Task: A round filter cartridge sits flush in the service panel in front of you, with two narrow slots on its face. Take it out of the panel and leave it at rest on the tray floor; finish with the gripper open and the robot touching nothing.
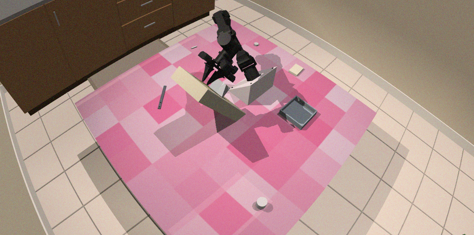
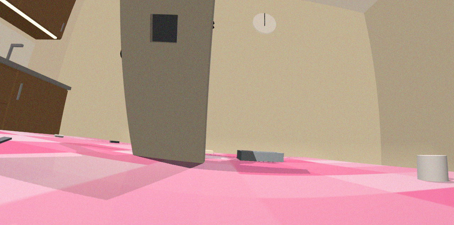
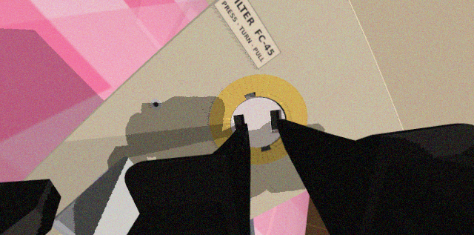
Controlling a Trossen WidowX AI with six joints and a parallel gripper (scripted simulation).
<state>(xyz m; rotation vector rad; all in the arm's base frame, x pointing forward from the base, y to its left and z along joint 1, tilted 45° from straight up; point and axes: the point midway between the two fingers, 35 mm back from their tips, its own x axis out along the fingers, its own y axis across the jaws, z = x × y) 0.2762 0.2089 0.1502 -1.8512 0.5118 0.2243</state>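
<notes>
Now: the white round filter cartridge 2 cm ahead of my gripper tip and 1 cm below it. Also, from my gripper tip: grey tray (44 cm behind, 28 cm below, 22 cm to the left); beige pad (68 cm behind, 28 cm below, 2 cm to the right).
</notes>
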